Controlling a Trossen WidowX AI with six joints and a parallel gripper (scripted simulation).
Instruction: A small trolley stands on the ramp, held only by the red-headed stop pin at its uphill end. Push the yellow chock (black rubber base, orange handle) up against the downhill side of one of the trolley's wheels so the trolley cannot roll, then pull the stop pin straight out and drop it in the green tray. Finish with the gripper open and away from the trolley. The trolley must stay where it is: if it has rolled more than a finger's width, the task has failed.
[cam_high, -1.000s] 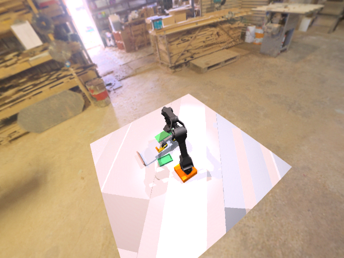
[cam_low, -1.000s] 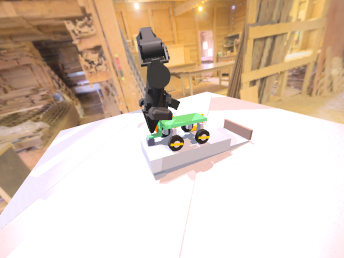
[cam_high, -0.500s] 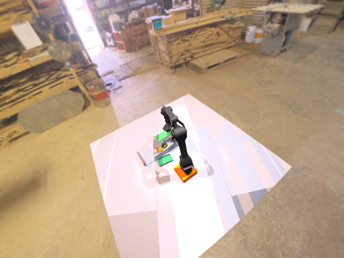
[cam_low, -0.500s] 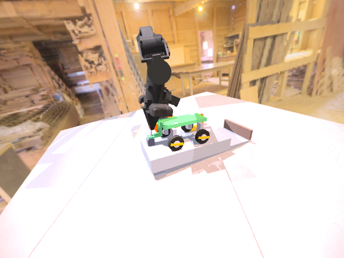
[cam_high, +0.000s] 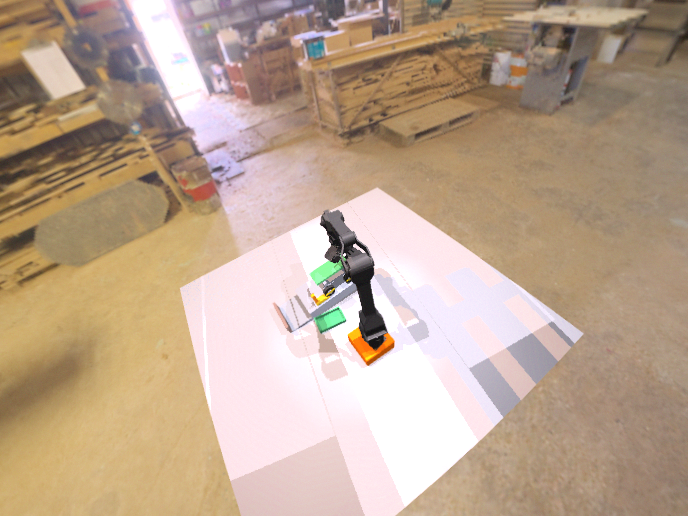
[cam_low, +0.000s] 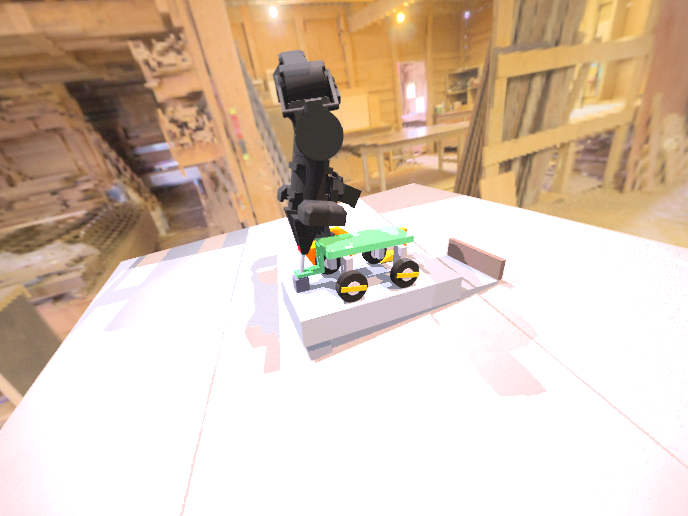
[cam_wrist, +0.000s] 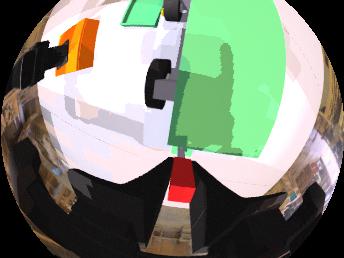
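The green tray is 6 cm behind my gripper tip, 22 cm to the left of it and 16 cm below it. Also, from my gripper tip: grey ramp (4 cm ahead, 10 cm to the left, 11 cm below); then trolley (4 cm ahead, 10 cm to the left, 4 cm below); then red-headed stop pin (right at my gripper tip).
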